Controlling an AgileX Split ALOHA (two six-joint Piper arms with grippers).
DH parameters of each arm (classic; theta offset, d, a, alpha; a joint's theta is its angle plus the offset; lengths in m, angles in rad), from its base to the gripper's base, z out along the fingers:
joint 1: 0 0.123 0 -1.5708
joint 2: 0.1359 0 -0.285 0
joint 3: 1.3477 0 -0.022 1.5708
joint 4: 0 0.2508 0 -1.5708
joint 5: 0 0 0.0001 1.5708
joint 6: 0 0.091 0 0
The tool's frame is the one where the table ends.
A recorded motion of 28 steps. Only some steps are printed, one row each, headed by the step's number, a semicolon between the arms.
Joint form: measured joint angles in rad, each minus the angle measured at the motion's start. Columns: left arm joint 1, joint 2, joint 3, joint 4, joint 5, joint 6; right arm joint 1, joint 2, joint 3, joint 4, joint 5, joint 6.
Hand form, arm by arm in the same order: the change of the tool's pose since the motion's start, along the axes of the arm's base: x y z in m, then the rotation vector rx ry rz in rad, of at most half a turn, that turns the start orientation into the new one. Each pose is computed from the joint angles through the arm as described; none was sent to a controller.
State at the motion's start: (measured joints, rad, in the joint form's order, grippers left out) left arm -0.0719 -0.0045 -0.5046 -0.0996 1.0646 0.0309; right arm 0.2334 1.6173 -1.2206 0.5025 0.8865 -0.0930
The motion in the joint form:
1: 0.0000 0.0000 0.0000 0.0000 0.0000 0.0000; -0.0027 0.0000 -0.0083 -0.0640 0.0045 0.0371
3: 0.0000 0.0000 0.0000 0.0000 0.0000 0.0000; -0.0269 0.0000 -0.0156 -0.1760 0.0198 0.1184
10: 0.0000 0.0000 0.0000 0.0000 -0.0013 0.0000; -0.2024 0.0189 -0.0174 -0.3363 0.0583 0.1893
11: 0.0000 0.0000 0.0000 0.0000 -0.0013 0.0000; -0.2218 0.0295 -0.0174 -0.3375 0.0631 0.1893
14: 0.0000 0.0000 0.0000 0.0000 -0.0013 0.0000; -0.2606 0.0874 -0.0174 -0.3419 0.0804 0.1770
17: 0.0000 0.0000 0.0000 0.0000 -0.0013 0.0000; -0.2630 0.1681 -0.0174 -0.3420 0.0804 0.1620
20: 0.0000 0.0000 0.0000 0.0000 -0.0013 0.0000; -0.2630 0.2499 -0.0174 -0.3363 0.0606 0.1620
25: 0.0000 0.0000 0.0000 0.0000 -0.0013 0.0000; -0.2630 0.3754 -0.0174 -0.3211 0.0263 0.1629
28: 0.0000 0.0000 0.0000 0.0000 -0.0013 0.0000; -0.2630 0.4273 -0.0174 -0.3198 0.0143 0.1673
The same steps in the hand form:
1: 0.0000 0.0000 0.0000 0.0000 0.0000 0.0000; 0.0013 -0.0046 0.0003 -0.0466 -0.0020 -0.0130
3: 0.0000 0.0000 0.0000 0.0000 0.0000 0.0000; 0.0040 -0.0195 -0.0010 -0.1259 0.0126 -0.0698
10: 0.0001 0.0000 0.0001 -0.0002 -0.0013 0.0001; 0.0141 -0.0877 -0.0106 -0.2597 0.0725 -0.2510
11: 0.0001 0.0000 0.0001 -0.0002 -0.0013 0.0001; 0.0155 -0.0941 -0.0142 -0.2623 0.0899 -0.2672
14: 0.0001 0.0000 0.0001 -0.0002 -0.0013 0.0001; 0.0215 -0.1073 -0.0341 -0.2770 0.1647 -0.2807
17: 0.0001 0.0000 0.0001 -0.0002 -0.0013 0.0001; 0.0296 -0.1084 -0.0616 -0.2898 0.2406 -0.2578
20: 0.0001 0.0000 0.0001 -0.0002 -0.0013 0.0001; 0.0374 -0.1084 -0.0900 -0.2922 0.3035 -0.2539
25: 0.0001 0.0000 0.0001 -0.0002 -0.0013 0.0001; 0.0452 -0.1078 -0.1347 -0.2905 0.3975 -0.2532
28: 0.0001 0.0000 0.0001 -0.0002 -0.0013 0.0001; 0.0465 -0.1079 -0.1535 -0.2940 0.4388 -0.2542

